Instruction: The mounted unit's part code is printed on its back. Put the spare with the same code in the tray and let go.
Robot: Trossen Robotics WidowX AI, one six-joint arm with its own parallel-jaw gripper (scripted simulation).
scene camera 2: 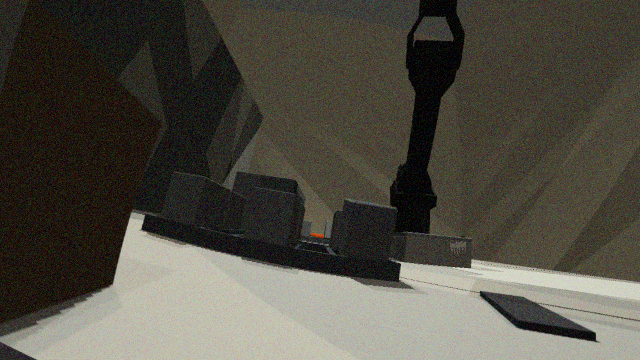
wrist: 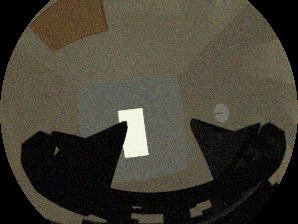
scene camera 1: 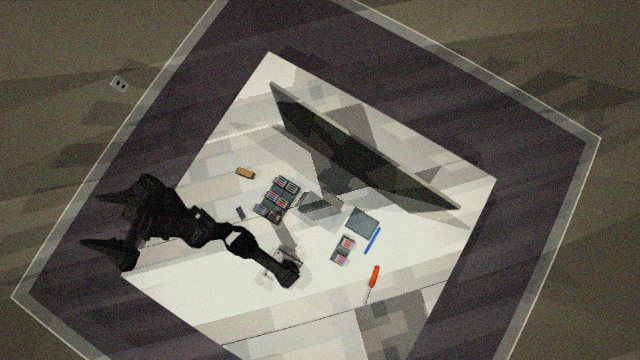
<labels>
The gripper shows in the wrist view and in scene camera 1; in scene camera 2 it is out of frame. One and the same spot on the gripper: point(wrist: 224, 150) is point(scene camera 1: 114, 243).
</labels>
